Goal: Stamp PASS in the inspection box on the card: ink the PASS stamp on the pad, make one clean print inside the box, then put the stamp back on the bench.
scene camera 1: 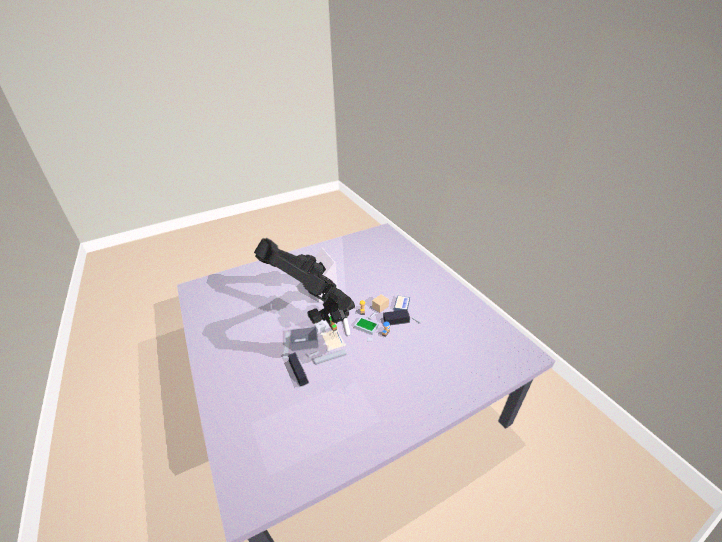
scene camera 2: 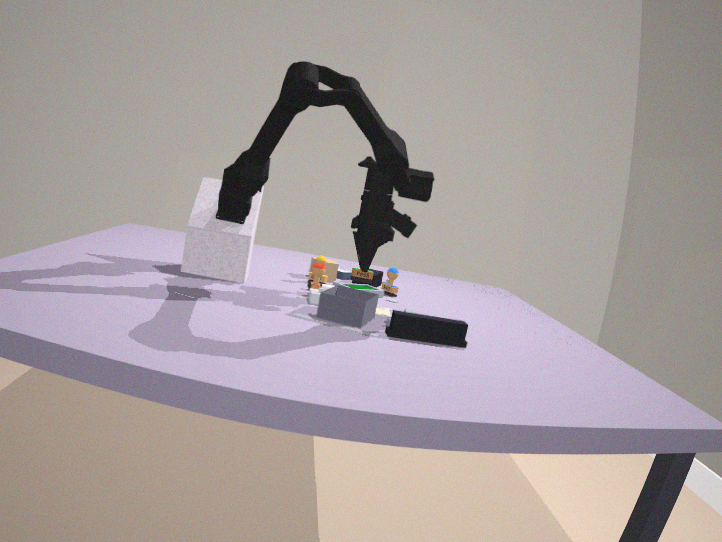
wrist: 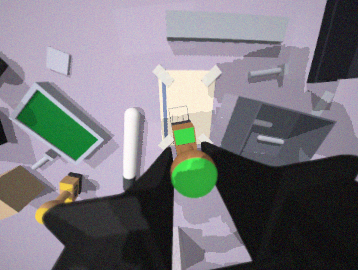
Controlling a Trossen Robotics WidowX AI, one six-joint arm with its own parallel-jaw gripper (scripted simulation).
Labels:
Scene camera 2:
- my gripper
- grey tray
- black block
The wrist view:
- my gripper
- grey tray
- yellow-knob stamp
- white cylinder
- cream card

